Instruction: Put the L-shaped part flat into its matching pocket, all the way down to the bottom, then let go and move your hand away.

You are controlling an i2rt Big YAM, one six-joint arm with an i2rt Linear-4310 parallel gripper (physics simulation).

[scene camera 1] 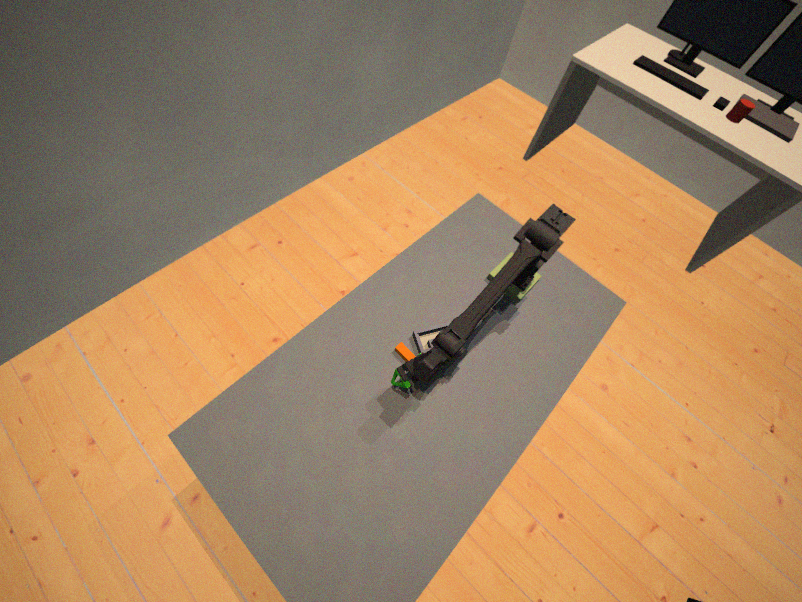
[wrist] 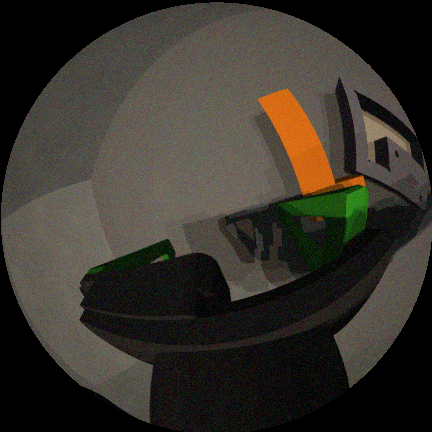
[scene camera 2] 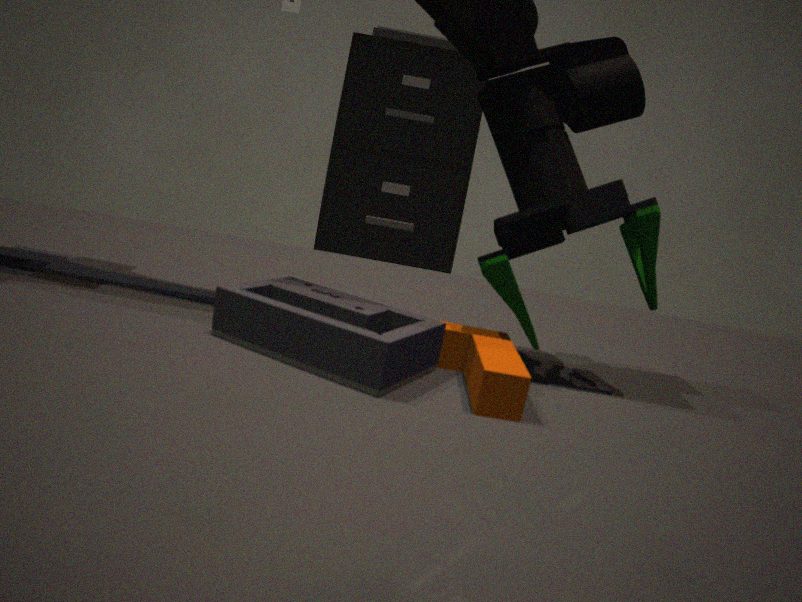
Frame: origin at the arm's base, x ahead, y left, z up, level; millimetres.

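Where they show: gripper, between the fingertips: (scene camera 1: 400, 377) (wrist: 223, 228) (scene camera 2: 596, 329).
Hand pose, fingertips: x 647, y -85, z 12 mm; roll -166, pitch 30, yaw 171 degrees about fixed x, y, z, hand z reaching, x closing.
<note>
Things, the pixels of their top centre, and the offset from my fingertips. Level surfaces: height alone.
- orange L-shaped part, centre of its top: (scene camera 2: 476, 345) (wrist: 320, 143) (scene camera 1: 412, 352) dx -99, dy -28, dz -19 mm
- grey pocket block, centre of its top: (scene camera 2: 332, 303) (scene camera 1: 435, 337) dx -200, dy -1, dz -12 mm
- grey mat, height of its surface: dz -48 mm
The orange L-shaped part (scene camera 1: 404, 351) (scene camera 2: 500, 382) (wrist: 297, 137) lies flat on the mat, outside the pocket and beside one end of the grey pocket block (scene camera 2: 301, 333) (wrist: 351, 130). The block stands on the mat with its pocket facing up; in scene camera 1 the arm covers part of it. My gripper (scene camera 1: 401, 381) (scene camera 2: 595, 328) (wrist: 223, 228) is open and empty, its green fingers wide apart. It hangs above the mat, just past the part on the side away from the block. In the wrist view the right finger hides the part's short leg partly.
The grey mat (scene camera 1: 291, 453) lies on a wooden floor (scene camera 1: 602, 453). The arm's green base plate (scene camera 1: 500, 267) is at the mat's far end. A white desk (scene camera 1: 654, 90) with monitors and a red cup (scene camera 1: 739, 110) stands at the upper right. A dark drawer cabinet (scene camera 2: 388, 155) shows in the background.
</note>
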